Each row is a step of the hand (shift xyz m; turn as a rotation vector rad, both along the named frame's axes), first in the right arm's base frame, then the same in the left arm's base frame.
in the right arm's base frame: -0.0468 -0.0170 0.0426 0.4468 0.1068 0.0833
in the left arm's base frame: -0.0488 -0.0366 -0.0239 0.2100 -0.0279 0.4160
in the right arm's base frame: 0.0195 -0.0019 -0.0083 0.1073 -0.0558 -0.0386
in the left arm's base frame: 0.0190 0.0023 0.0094 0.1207 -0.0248 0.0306
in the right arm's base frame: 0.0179 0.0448 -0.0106 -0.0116 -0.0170 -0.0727
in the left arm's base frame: -0.0018 0.0375 0.0320 0.0414 0.0391 -0.0497
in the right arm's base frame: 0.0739 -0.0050 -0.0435 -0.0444 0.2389 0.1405
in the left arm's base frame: 0.0778 0.0186 0.0314 -0.2185 0.0793 0.1574
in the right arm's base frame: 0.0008 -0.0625 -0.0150 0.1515 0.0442 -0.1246
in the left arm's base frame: 0.0373 -0.0346 -0.0393 0.1553 0.1015 0.0775
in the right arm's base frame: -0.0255 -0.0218 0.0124 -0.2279 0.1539 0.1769
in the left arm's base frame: -0.0148 -0.0215 -0.0245 -0.3267 0.0126 -0.0041
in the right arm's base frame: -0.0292 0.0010 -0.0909 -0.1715 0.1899 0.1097
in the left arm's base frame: 0.0317 0.0664 -0.0609 -0.2658 0.0788 0.0260
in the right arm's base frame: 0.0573 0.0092 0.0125 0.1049 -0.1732 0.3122
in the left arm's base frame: 0.0279 -0.0081 0.0518 -0.0293 -0.3503 0.1220
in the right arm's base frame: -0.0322 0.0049 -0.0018 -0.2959 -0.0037 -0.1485
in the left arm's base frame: -0.0232 0.0082 -0.0214 -0.1157 0.1308 -0.2813
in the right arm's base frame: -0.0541 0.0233 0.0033 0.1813 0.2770 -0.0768
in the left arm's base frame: -0.0494 0.0201 -0.0252 0.0435 0.2325 0.2441
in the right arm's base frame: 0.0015 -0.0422 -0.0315 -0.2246 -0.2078 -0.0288
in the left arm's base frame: 0.0381 -0.0087 -0.0353 -0.0437 -0.1055 -0.2853
